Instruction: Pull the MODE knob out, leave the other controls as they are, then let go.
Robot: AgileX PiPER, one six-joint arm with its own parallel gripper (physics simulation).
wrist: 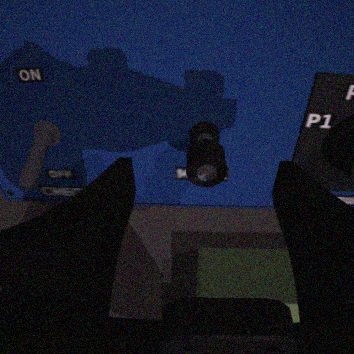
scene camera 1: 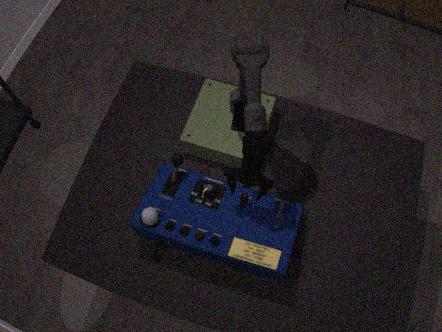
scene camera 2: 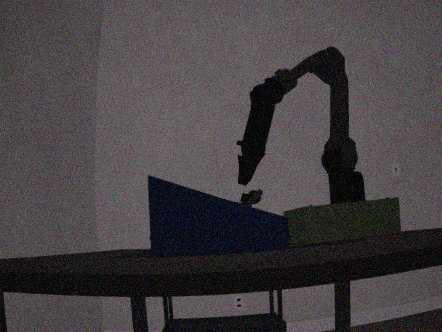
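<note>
The MODE knob [scene camera 1: 244,200] [wrist: 206,160] is a small dark knob on a sloping blue control panel [scene camera 1: 225,220] [scene camera 2: 215,225] [wrist: 280,30]. In the wrist view it partly covers its label and lies between the lines of the two fingers, a little beyond their tips. My gripper [scene camera 1: 246,192] [scene camera 2: 242,183] [wrist: 204,175] is open, its fingers wide apart. In the second scene view the fingertips are a little above the panel's controls, touching none of them.
The CHECK toggle [scene camera 1: 280,207] [wrist: 39,152] stands on one side of the knob, the PROGRAM dial [scene camera 1: 207,192] on the other. A lever [scene camera 1: 176,167], a white ball knob [scene camera 1: 149,216], several small buttons and a yellow label [scene camera 1: 255,253] are farther off. A green base block [scene camera 1: 207,115] [scene camera 2: 345,220] stands behind.
</note>
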